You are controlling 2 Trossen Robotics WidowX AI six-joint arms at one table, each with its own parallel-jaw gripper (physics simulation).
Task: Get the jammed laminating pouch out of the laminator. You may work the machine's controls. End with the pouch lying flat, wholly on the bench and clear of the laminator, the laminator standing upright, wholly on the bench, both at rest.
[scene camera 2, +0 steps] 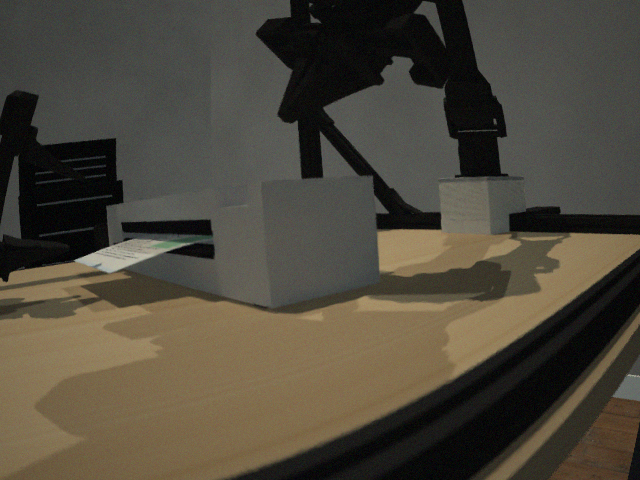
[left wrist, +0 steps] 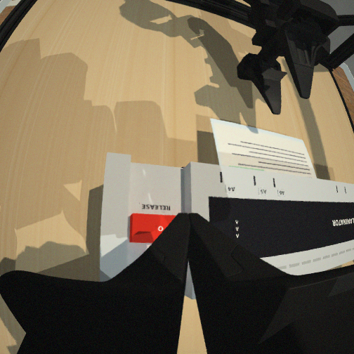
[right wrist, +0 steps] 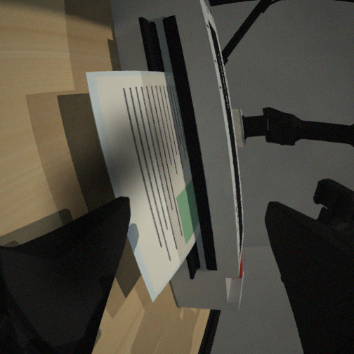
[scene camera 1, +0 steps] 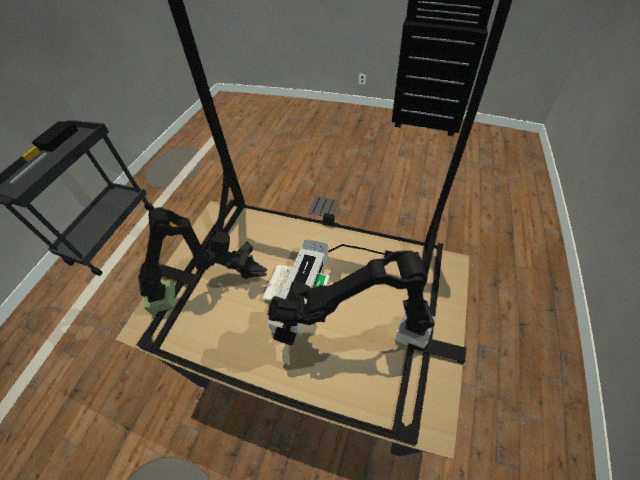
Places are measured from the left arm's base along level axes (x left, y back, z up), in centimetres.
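Where they show: left gripper, fingertip midpoint: [scene camera 2: 283,119]; right gripper, fingertip midpoint: [scene camera 2: 75,213] [scene camera 1: 266,272]; left arm's base at its link origin: [scene camera 2: 482,176] [scene camera 1: 416,324]; right arm's base at its link origin: [scene camera 1: 156,293].
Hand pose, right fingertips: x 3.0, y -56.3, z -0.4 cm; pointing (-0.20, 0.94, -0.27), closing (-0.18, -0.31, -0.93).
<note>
Things, the pixels of their top centre, and the offset from my right fingertips. "spot": a spot on its surface instead.
- white laminator at a spot on its surface: [scene camera 1: 309,269] spot: dz +0.6, dx -7.6, dy +14.2 cm
- printed pouch at a spot on its surface: [scene camera 1: 277,281] spot: dz -4.2, dx -0.3, dy +3.8 cm
- black cable at a spot on its surface: [scene camera 1: 351,246] spot: dz -6.8, dx -28.8, dy +22.4 cm
The white laminator [scene camera 1: 309,269] stands upright mid-bench, and it also shows in scene camera 2 [scene camera 2: 270,238]. The printed pouch [scene camera 1: 277,281] sticks out of its left slot, sloping down toward the bench [scene camera 2: 132,250], [right wrist: 147,175]. My left gripper [left wrist: 186,219] is shut and empty over the laminator's near end. Its tips are at the right edge of the red RELEASE button [left wrist: 151,228]; I cannot tell if they touch it. My right gripper [scene camera 1: 256,269] is open and empty. It hovers just left of the pouch's free edge [left wrist: 263,154], with its fingers apart from it [right wrist: 197,207].
Black frame rails run along the bench edges, with posts at the back corners. The left arm's grey base block [scene camera 1: 413,333] stands at the right, the right arm's green block [scene camera 1: 158,297] at the left. A black cable [scene camera 1: 351,248] leaves the laminator's far end.
</note>
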